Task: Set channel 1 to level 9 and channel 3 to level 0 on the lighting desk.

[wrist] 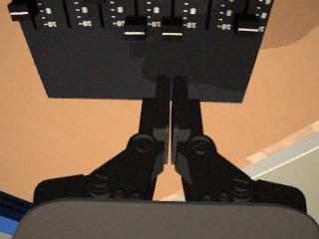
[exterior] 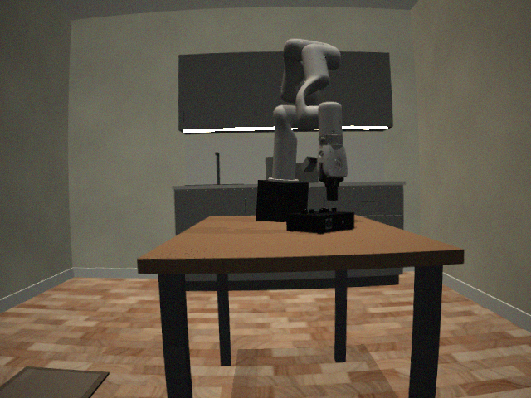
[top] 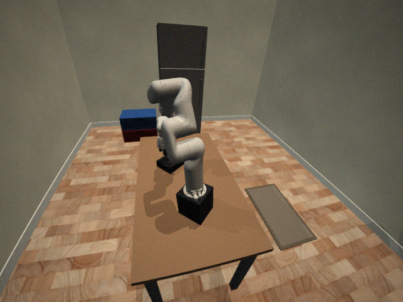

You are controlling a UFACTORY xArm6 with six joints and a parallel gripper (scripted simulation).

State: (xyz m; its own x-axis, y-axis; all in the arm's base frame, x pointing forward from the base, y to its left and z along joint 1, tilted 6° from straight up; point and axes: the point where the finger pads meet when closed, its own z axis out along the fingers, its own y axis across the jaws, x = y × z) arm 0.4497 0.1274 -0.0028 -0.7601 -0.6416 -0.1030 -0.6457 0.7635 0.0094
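Right now my hand is 5 cm past the fader cap, 1 cm to the right of it and 5 cm above it.
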